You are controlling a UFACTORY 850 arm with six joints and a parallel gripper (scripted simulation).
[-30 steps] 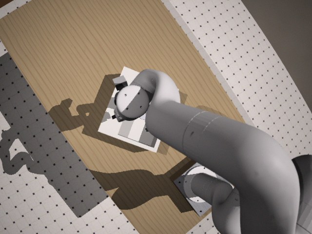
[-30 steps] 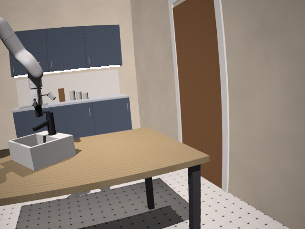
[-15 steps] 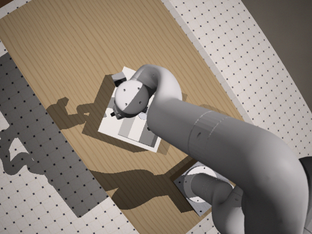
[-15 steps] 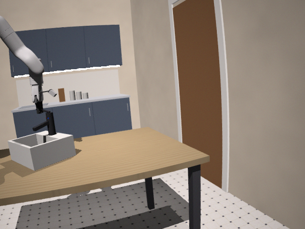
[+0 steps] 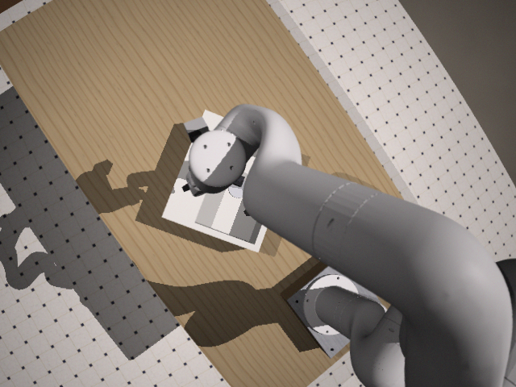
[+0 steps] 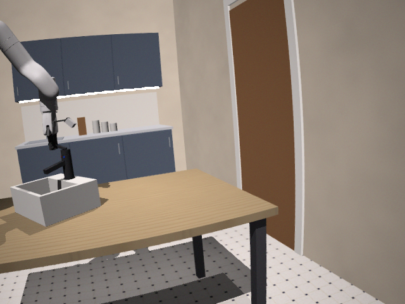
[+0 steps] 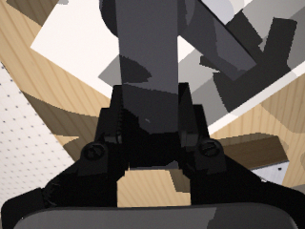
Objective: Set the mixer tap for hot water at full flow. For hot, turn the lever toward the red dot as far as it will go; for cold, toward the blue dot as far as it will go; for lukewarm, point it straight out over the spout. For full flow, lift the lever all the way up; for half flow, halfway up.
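The black lever is 2 cm ahead of my hand and 1 cm below it. Also, from my hand: white sink basin 25 cm below, 8 cm to the right, 4 cm behind.
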